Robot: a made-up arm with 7 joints. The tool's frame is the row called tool.
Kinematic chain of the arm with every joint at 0, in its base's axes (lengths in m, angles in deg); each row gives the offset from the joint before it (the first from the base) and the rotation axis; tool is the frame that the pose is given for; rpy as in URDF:
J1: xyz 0 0 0.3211 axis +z
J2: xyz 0 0 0 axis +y
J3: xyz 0 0 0.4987 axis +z
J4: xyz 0.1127 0 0 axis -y
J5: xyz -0.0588 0 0.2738 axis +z
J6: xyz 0 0 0 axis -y
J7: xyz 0.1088 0 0 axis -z
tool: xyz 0 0 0 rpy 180 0 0
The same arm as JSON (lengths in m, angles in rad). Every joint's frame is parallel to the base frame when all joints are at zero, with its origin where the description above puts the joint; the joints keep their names.
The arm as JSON. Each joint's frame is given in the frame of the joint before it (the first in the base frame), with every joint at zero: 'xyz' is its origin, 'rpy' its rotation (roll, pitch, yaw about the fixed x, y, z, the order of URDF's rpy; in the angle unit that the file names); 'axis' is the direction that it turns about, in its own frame. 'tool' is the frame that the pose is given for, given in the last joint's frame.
{
  "units": {
    "length": "m",
    "angle": "rad"
  },
  "joints": [
    {
      "name": "J1",
      "type": "revolute",
      "origin": {
        "xyz": [
          0.0,
          0.0,
          0.3211
        ],
        "rpy": [
          0.0,
          0.0,
          0.0
        ]
      },
      "axis": "+z"
    },
    {
      "name": "J2",
      "type": "revolute",
      "origin": {
        "xyz": [
          0.0,
          0.0,
          0.0
        ],
        "rpy": [
          0.0,
          0.0,
          0.0
        ]
      },
      "axis": "+y"
    },
    {
      "name": "J3",
      "type": "revolute",
      "origin": {
        "xyz": [
          0.0,
          0.0,
          0.4987
        ],
        "rpy": [
          0.0,
          0.0,
          0.0
        ]
      },
      "axis": "+z"
    },
    {
      "name": "J4",
      "type": "revolute",
      "origin": {
        "xyz": [
          0.1127,
          0.0,
          0.0
        ],
        "rpy": [
          0.0,
          0.0,
          0.0
        ]
      },
      "axis": "-y"
    },
    {
      "name": "J5",
      "type": "revolute",
      "origin": {
        "xyz": [
          -0.0588,
          0.0,
          0.2738
        ],
        "rpy": [
          0.0,
          0.0,
          0.0
        ]
      },
      "axis": "+z"
    },
    {
      "name": "J6",
      "type": "revolute",
      "origin": {
        "xyz": [
          0.0,
          0.0,
          0.0
        ],
        "rpy": [
          0.0,
          0.0,
          0.0
        ]
      },
      "axis": "-y"
    },
    {
      "name": "J7",
      "type": "revolute",
      "origin": {
        "xyz": [
          0.1088,
          0.0,
          0.0
        ],
        "rpy": [
          0.0,
          0.0,
          0.0
        ]
      },
      "axis": "-z"
    }
  ],
  "tool": {
    "origin": {
      "xyz": [
        0.0,
        0.0,
        0.0
      ],
      "rpy": [
        3.1416,
        0.0,
        0.0
      ]
    }
  }
}

